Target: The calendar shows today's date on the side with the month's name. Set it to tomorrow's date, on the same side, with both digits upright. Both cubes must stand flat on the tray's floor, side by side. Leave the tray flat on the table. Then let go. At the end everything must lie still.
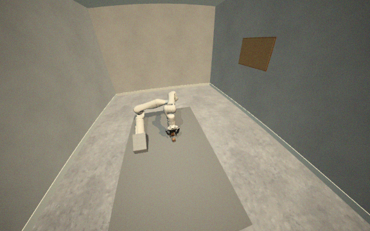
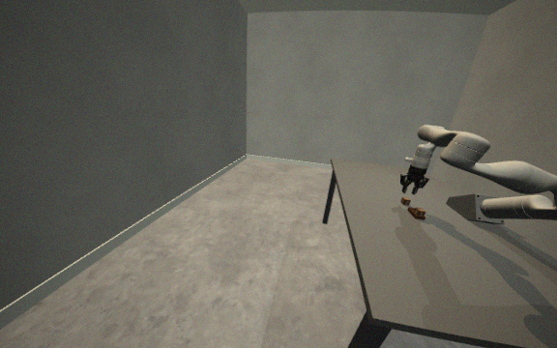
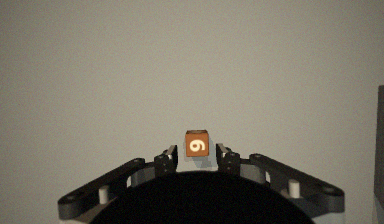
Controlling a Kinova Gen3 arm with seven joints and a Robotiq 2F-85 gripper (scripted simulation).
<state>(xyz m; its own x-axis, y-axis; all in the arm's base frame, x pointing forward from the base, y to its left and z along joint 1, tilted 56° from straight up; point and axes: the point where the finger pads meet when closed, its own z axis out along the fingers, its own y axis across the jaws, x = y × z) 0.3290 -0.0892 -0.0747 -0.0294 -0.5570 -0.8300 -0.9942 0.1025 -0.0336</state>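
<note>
The digit cube lies 6 cm below my hand. From my hand the other things lie so: orange tray (11 cm to the left, 7 cm below).
</note>
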